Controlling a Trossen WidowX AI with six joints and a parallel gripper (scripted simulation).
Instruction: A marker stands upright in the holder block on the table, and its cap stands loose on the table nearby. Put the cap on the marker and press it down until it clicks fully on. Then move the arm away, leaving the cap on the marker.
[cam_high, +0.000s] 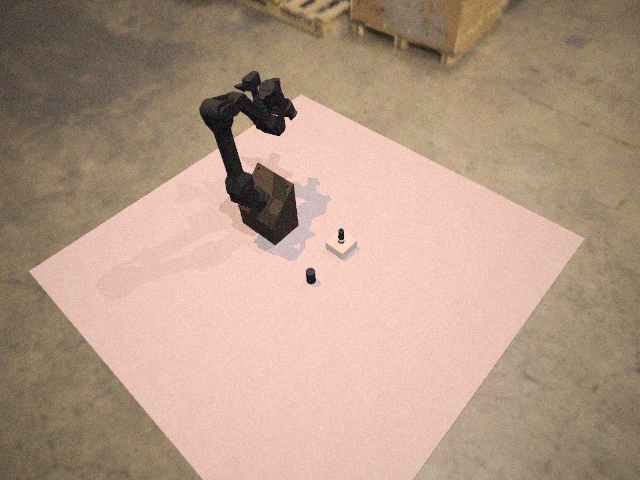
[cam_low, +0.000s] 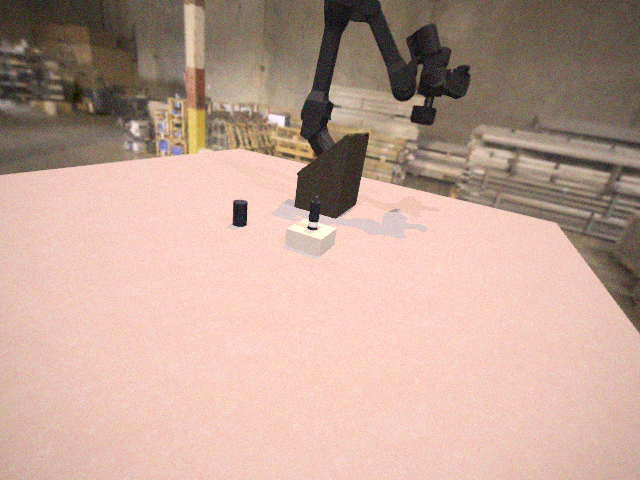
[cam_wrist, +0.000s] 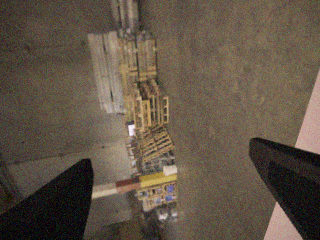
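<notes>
Right now my gripper tip is 54 cm short of the dark cylindrical cap, 20 cm to the left of it and 30 cm above it. The rest, counted from my gripper tip: dark marker 52 cm ahead, 4 cm to the right, 25 cm below; then cream holder block 52 cm ahead, 4 cm to the right, 30 cm below.
</notes>
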